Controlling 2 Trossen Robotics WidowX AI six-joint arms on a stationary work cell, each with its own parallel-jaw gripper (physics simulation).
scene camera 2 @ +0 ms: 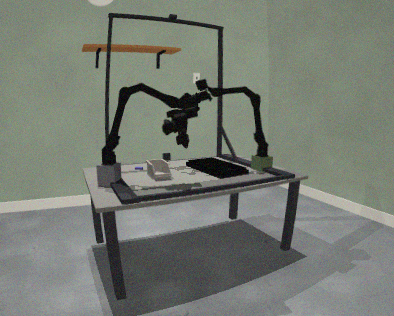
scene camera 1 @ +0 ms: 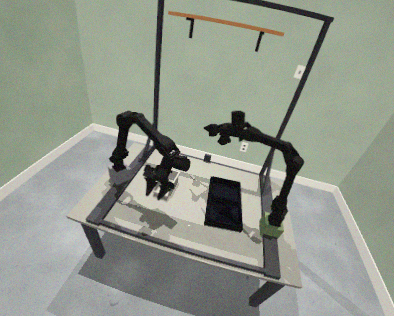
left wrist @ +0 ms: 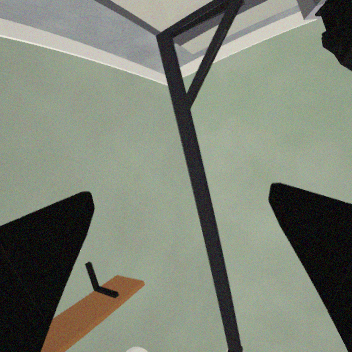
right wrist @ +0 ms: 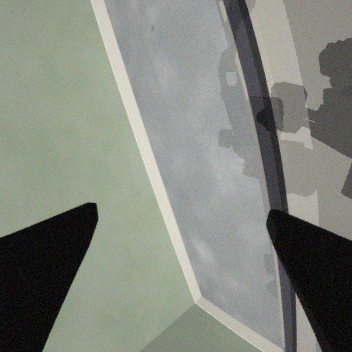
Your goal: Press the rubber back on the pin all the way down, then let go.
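Seen in the pictures: left gripper, fingertip midpoint: (left wrist: 181, 195); right gripper, fingertip midpoint: (scene camera 2: 185, 141) (scene camera 1: 152, 198) (right wrist: 184, 214); left arm's base, origin of the base link: (scene camera 2: 262, 155) (scene camera 1: 274, 221); right arm's base, origin of the base link: (scene camera 2: 108, 163) (scene camera 1: 119, 167) (left wrist: 333, 5).
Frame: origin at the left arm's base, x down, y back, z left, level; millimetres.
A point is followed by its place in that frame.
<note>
The rubber and the pin cannot be made out in any view. A tiny pale speck (scene camera 1: 189, 225) lies on the table in scene camera 1, with a thin pale mark (right wrist: 310, 120) {y -623, x 86, z 190 mm} in the right wrist view; both are too small to identify. My right gripper (scene camera 1: 155, 196) {y -621, x -141, z 177 mm} (scene camera 2: 185, 144) {y -621, x -141, z 177 mm} (right wrist: 184, 214) {y -621, x -141, z 177 mm} is open and empty, pointing down above the table at the picture's left in scene camera 1. My left gripper (scene camera 1: 215, 135) (left wrist: 181, 195) {y -473, x -309, z -275 mm} is open and empty, held high above the table's back and facing the wall and frame.
A black tray (scene camera 1: 225, 202) {y -268, x 74, z -111 mm} (scene camera 2: 217, 167) {y -266, x 72, z -113 mm} lies on the table (scene camera 1: 150, 227) {y -629, x 86, z 185 mm}. A beige open bin (scene camera 2: 159, 171) {y -620, x 78, z -183 mm} stands beside it, partly behind my right gripper in scene camera 1. A small blue object (scene camera 2: 139, 168) {y -708, x 79, z -306 mm} lies near the bin. Dark frame posts (scene camera 1: 158, 75) {y -871, x -482, z -478 mm} stand behind.
</note>
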